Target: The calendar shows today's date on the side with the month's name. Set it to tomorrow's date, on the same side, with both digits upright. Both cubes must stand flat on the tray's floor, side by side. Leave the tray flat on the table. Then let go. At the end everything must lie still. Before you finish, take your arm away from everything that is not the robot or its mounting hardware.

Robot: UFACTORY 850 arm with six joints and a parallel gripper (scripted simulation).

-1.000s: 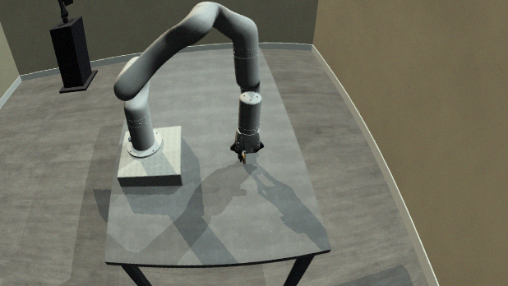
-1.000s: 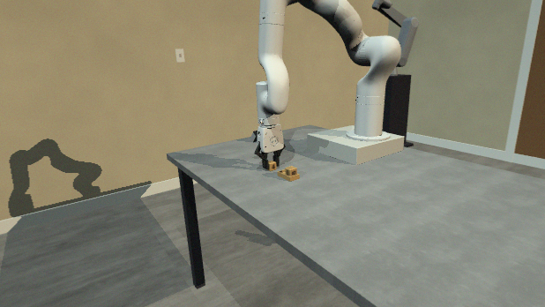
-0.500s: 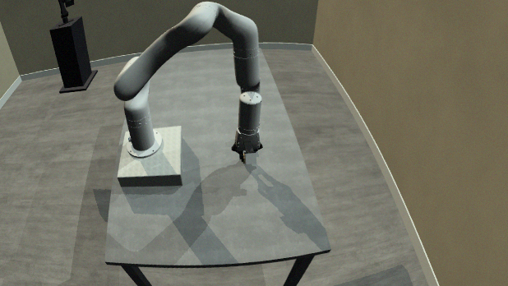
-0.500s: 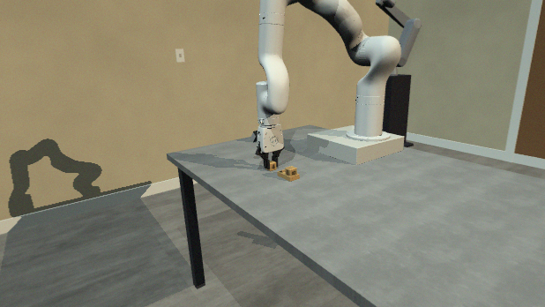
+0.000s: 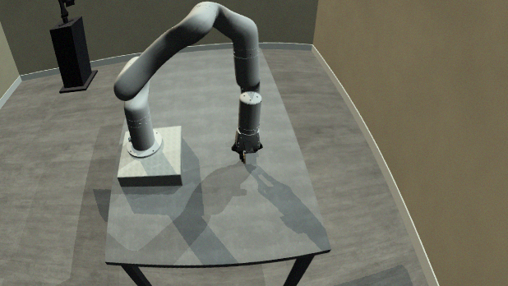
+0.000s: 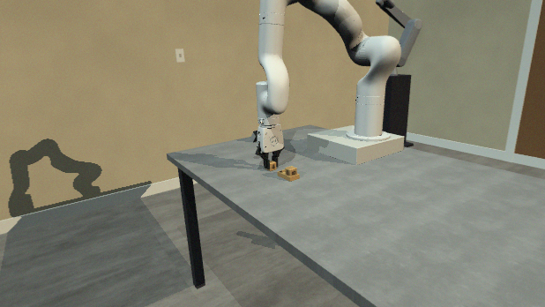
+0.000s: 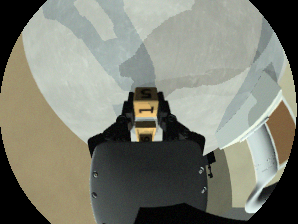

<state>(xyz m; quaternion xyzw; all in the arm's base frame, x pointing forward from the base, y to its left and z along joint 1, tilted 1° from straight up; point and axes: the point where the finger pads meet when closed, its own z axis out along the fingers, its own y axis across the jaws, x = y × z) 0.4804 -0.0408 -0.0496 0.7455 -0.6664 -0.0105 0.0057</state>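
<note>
Right now the small wooden calendar tray is 110 mm to the left of my hand, 20 mm below it and 10 mm behind it.
</note>
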